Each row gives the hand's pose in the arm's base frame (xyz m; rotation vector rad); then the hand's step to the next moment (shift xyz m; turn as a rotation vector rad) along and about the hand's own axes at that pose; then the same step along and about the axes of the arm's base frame.
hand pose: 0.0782 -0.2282 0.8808 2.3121 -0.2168 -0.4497
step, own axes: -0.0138 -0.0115 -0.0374 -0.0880 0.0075 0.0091
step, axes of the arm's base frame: 0.0018 0.0365 0.0197 -0.0849 0.0140 0.0218
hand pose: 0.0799 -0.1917 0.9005 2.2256 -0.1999 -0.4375
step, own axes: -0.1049 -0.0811 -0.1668 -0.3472 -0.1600 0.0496
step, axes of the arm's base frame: -0.0348 0.2012 0.0610 -0.3411 0.1662 -0.0683
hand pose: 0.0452 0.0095 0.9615 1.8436 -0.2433 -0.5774
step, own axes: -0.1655 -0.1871 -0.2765 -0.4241 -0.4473 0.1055
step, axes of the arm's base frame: -0.0251 0.3666 -0.0615 -0.4678 0.2529 -0.3291
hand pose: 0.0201 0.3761 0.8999 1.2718 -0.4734 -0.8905
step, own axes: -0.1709 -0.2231 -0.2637 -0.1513 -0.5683 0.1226
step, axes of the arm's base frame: 0.0260 0.2884 -0.2543 -0.3557 0.0229 -0.4836
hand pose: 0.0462 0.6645 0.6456 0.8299 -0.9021 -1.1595
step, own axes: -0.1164 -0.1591 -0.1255 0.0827 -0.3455 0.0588
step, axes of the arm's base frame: 0.0342 0.0912 -0.2124 -0.1751 -0.1554 -0.2736
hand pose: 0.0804 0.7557 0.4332 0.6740 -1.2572 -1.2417
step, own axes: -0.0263 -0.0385 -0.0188 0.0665 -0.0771 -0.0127
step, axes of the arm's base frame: 0.0095 0.0099 -0.0484 -0.0219 -0.0857 -0.0520
